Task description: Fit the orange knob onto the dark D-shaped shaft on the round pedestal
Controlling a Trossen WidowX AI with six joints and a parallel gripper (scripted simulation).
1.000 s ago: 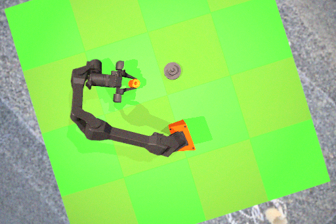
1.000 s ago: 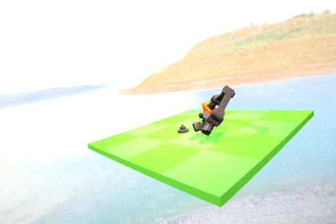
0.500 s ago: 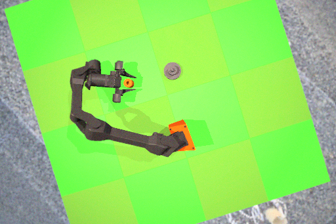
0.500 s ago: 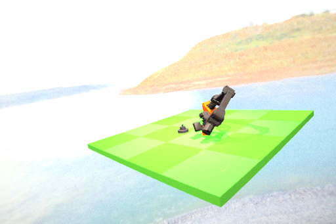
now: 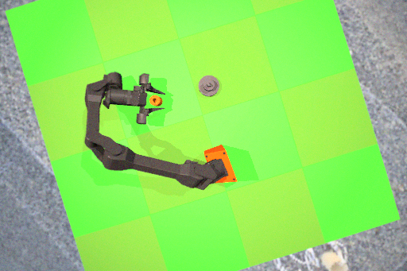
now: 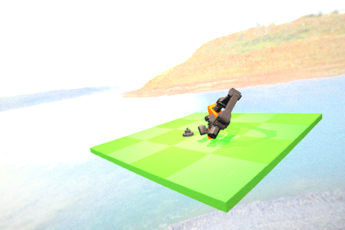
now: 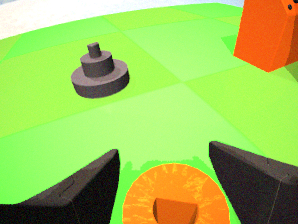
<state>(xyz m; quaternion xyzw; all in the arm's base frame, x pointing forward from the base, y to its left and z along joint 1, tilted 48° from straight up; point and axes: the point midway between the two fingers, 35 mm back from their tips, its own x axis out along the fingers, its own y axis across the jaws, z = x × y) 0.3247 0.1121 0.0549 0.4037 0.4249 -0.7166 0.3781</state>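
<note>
Now: gripper tip 3 cm to the right of the orange knob, 2 cm short of it and 2 cm above it. The rest, counted from my gripper tip: round grey pedestal 18 cm to the right, 2 cm below, 1 cm behind.
</note>
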